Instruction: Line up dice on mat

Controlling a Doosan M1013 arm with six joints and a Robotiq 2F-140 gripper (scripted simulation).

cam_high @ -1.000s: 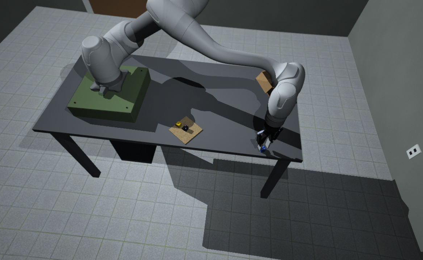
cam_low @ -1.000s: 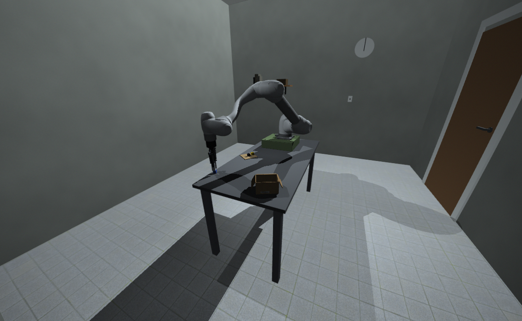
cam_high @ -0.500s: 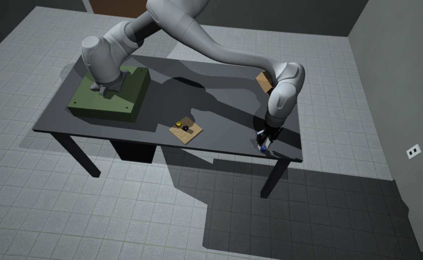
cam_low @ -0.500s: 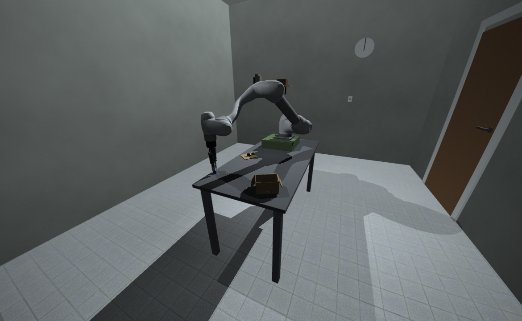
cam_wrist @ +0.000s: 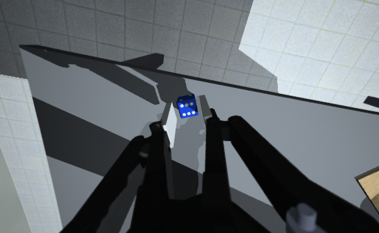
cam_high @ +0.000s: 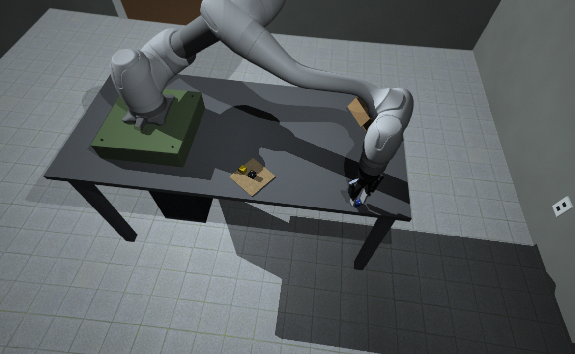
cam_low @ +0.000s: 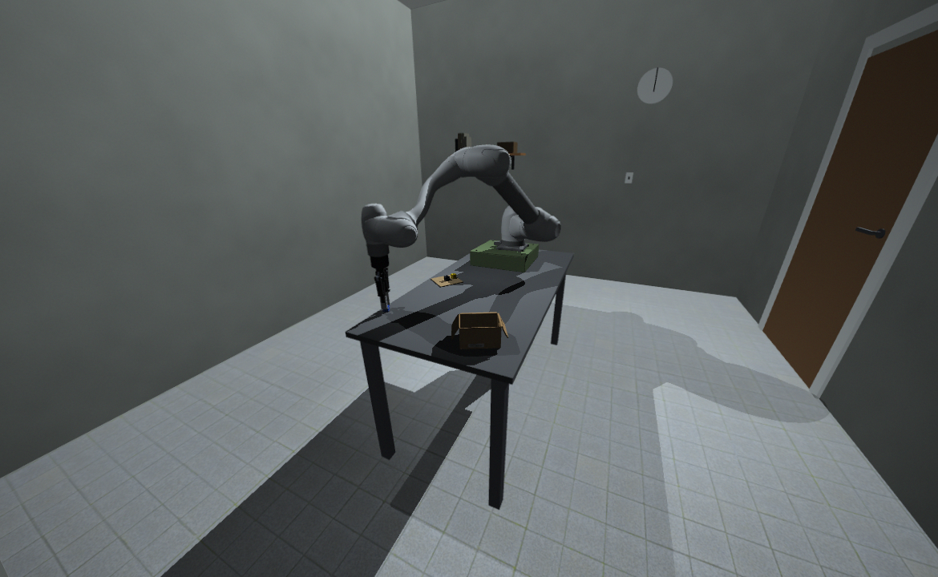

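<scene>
My gripper is now 40 mm above the blue die. Also, from my hand: tan mat (440 mm behind, 90 mm to the left, 50 mm below); cardboard box (490 mm to the left, 70 mm ahead, 10 mm below); black die (440 mm behind, 90 mm to the left, 40 mm below).
</scene>
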